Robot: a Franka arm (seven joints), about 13 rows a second.
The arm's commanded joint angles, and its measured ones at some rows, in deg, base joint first. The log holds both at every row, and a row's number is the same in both.
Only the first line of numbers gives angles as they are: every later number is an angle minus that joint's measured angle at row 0.
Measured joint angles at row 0: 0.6 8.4 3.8 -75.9 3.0 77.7 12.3
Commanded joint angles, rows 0 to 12: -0.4 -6.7 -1.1 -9.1 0.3 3.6 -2.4; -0.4 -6.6 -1.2 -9.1 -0.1 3.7 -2.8; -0.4 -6.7 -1.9 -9.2 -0.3 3.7 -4.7; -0.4 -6.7 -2.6 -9.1 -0.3 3.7 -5.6; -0.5 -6.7 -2.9 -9.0 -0.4 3.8 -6.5; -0.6 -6.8 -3.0 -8.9 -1.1 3.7 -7.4; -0.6 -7.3 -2.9 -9.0 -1.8 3.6 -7.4; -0.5 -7.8 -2.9 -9.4 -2.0 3.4 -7.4; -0.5 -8.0 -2.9 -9.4 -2.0 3.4 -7.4; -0.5 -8.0 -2.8 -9.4 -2.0 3.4 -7.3; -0.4 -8.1 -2.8 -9.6 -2.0 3.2 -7.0; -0.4 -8.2 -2.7 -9.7 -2.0 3.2 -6.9; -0.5 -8.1 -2.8 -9.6 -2.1 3.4 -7.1
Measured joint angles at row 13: 0.0 -6.4 -3.3 -7.7 -1.0 2.8 -6.5
